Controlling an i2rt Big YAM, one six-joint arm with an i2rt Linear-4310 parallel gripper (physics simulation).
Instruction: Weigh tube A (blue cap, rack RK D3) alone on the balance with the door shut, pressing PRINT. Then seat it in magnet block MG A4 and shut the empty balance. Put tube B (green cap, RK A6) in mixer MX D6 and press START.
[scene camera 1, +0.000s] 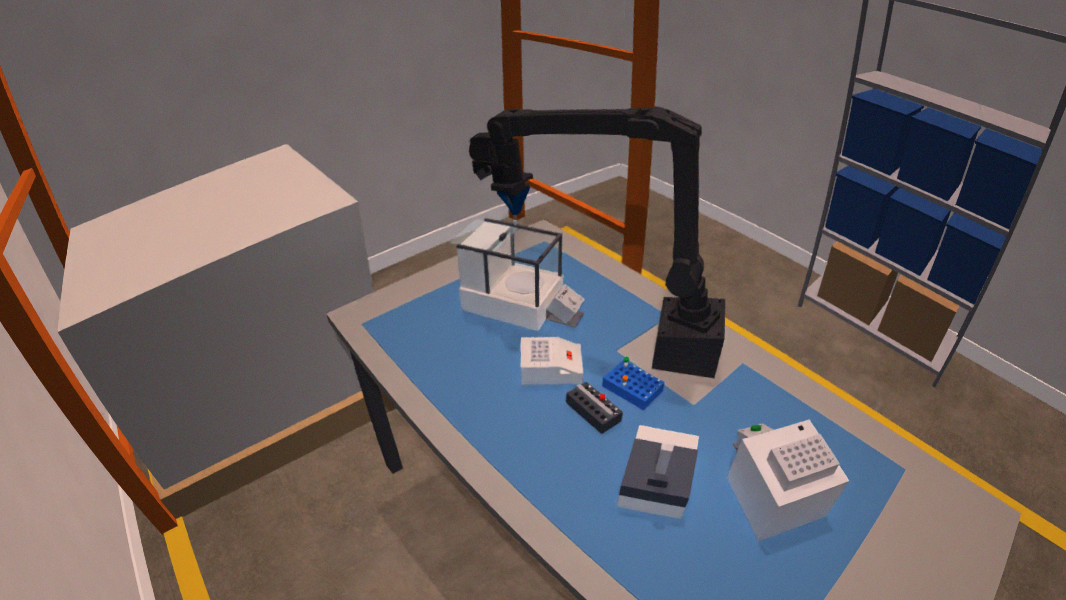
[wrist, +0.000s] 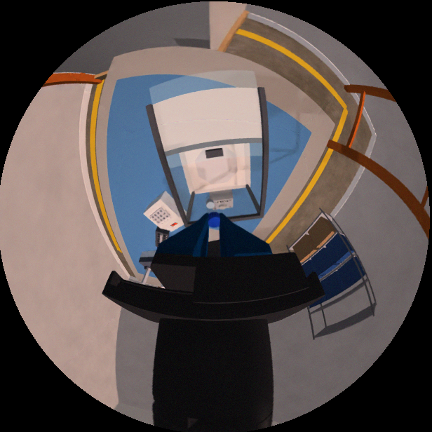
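My gripper (scene camera 1: 514, 213) (wrist: 213, 217) is shut on tube A, whose blue cap (wrist: 214, 220) shows between the blue fingertips. It is high above the balance (scene camera 1: 501, 306) (wrist: 185, 165), near its upper frame. The balance's clear top door (wrist: 205, 80) sticks out past the rear, with the top open. The round pan (scene camera 1: 522, 281) (wrist: 216, 167) shows no tube. The PRINT panel (scene camera 1: 566, 304) (wrist: 223, 201) is beside the balance. Tube B's green cap (scene camera 1: 625, 360) shows in the blue rack (scene camera 1: 643, 390). The black magnet block (scene camera 1: 589, 413) (wrist: 161, 237) has a red cap. The mixer (scene camera 1: 783, 503) has a grid top; a green button (scene camera 1: 755, 428) is beside it.
A white device with a keypad-like grid (scene camera 1: 550, 365) (wrist: 164, 212) lies between balance and magnet block. A dark-topped device (scene camera 1: 660, 473) is near the mixer. The balance's dark upper frame bars (scene camera 1: 537, 279) (wrist: 265, 150) surround the opening. The arm's base (scene camera 1: 687, 342) stands behind the blue rack.
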